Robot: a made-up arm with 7 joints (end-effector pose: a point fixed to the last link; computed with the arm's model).
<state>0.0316 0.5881 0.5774 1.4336 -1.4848 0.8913 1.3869</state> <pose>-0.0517 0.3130 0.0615 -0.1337 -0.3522 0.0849</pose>
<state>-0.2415 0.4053 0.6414 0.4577 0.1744 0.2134 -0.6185</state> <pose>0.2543 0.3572 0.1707 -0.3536 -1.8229 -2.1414</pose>
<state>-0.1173 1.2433 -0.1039 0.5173 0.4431 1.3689 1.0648</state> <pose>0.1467 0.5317 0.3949 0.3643 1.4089 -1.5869</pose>
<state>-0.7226 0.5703 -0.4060 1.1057 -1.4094 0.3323 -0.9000</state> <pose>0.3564 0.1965 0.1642 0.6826 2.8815 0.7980</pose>
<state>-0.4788 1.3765 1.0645 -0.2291 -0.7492 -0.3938 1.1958</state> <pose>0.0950 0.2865 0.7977 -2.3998 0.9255 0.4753</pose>
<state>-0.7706 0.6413 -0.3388 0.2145 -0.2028 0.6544 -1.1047</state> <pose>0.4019 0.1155 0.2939 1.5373 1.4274 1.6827</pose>
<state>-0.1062 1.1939 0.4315 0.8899 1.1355 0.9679 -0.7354</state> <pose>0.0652 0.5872 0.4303 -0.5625 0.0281 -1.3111</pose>
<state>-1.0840 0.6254 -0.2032 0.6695 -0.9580 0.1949 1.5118</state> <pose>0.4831 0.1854 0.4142 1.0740 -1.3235 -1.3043</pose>
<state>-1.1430 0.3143 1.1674 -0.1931 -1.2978 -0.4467 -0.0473</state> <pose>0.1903 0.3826 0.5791 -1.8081 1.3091 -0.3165</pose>
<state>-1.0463 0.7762 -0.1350 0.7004 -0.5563 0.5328 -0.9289</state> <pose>0.4610 0.2234 0.3907 0.8739 1.9865 1.6920</pose>
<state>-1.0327 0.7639 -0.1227 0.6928 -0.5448 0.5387 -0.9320</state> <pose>0.4598 0.2213 0.3849 0.8862 1.9939 1.6828</pose>
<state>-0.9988 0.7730 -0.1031 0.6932 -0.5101 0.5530 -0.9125</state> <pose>0.4537 0.2351 0.3724 0.8918 2.0310 1.7470</pose>
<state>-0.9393 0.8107 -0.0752 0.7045 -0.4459 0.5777 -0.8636</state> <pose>0.4387 0.2693 0.3531 0.8889 2.0979 1.9126</pose>
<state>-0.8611 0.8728 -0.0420 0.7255 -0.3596 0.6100 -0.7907</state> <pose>0.4125 0.3196 0.3334 -0.8481 -2.1002 -2.1055</pose>
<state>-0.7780 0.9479 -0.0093 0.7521 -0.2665 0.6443 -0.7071</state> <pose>0.3773 0.3751 0.3214 -0.7065 -1.8304 -2.0727</pose>
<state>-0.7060 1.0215 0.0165 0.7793 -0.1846 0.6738 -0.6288</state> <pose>0.3408 0.4238 0.3205 -0.5884 -1.5775 -2.0356</pose>
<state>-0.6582 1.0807 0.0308 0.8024 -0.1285 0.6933 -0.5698</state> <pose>0.3127 0.4578 0.3275 -0.5050 -1.3892 -2.0061</pose>
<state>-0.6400 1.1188 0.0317 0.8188 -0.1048 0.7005 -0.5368</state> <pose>0.2983 0.4755 0.3362 -0.4565 -1.2883 -1.9932</pose>
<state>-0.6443 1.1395 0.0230 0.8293 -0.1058 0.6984 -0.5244</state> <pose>0.2950 0.4818 0.3435 -0.4324 -1.2566 -1.9956</pose>
